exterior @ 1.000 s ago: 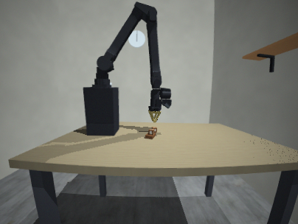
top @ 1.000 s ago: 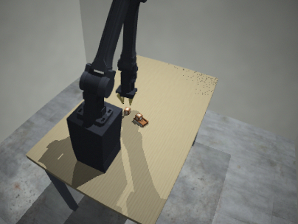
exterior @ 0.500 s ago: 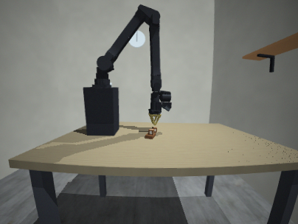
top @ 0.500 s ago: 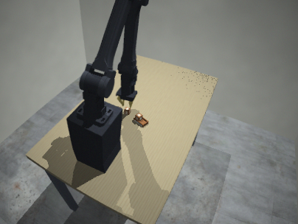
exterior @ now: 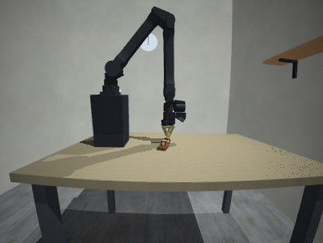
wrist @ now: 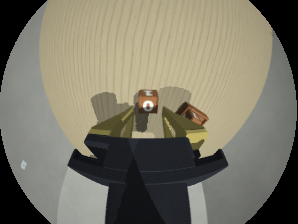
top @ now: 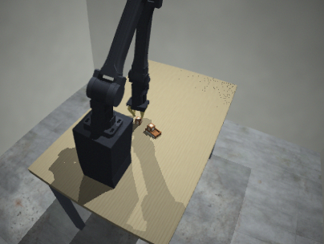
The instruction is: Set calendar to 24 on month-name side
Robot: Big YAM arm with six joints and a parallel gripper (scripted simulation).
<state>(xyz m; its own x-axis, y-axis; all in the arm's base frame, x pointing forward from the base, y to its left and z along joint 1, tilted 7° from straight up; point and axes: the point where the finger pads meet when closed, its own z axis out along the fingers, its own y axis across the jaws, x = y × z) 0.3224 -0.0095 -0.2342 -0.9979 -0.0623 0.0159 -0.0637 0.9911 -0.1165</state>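
Now: the brown digit cube 30 mm below my hand. The rest, counted from my hand: brown tray: 100 mm to the right, 40 mm below, 40 mm behind.
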